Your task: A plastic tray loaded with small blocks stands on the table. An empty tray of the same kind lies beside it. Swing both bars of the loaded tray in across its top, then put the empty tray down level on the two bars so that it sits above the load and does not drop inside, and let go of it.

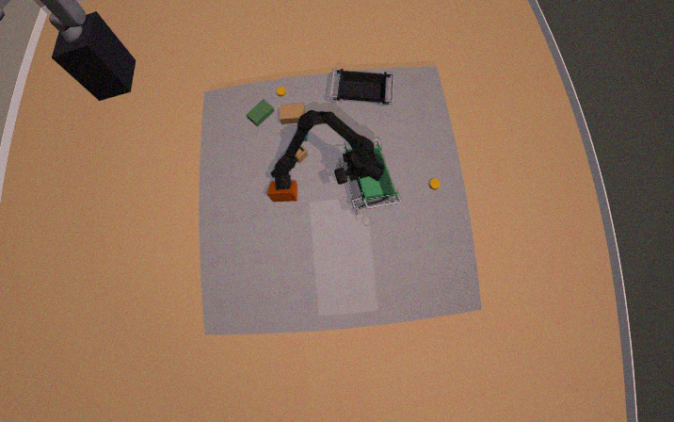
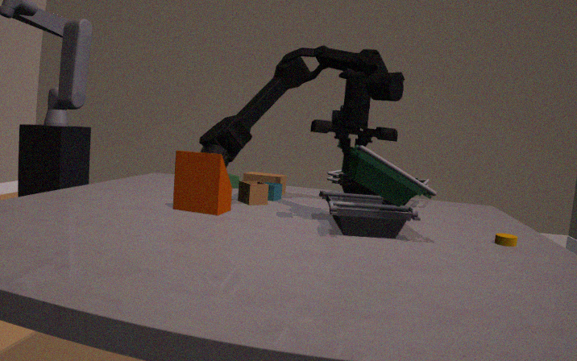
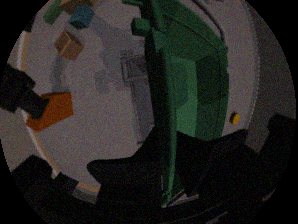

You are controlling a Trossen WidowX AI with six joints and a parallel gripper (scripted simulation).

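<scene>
The green tray is 7 cm ahead of my gripper tip and 1 cm to the left of it. From my gripper tip the other things lie so: small box: 26 cm behind, 20 cm to the left, 11 cm below; cyan block: 23 cm behind, 30 cm to the left, 11 cm below; tan block: 27 cm behind, 41 cm to the left, 10 cm below.
</scene>
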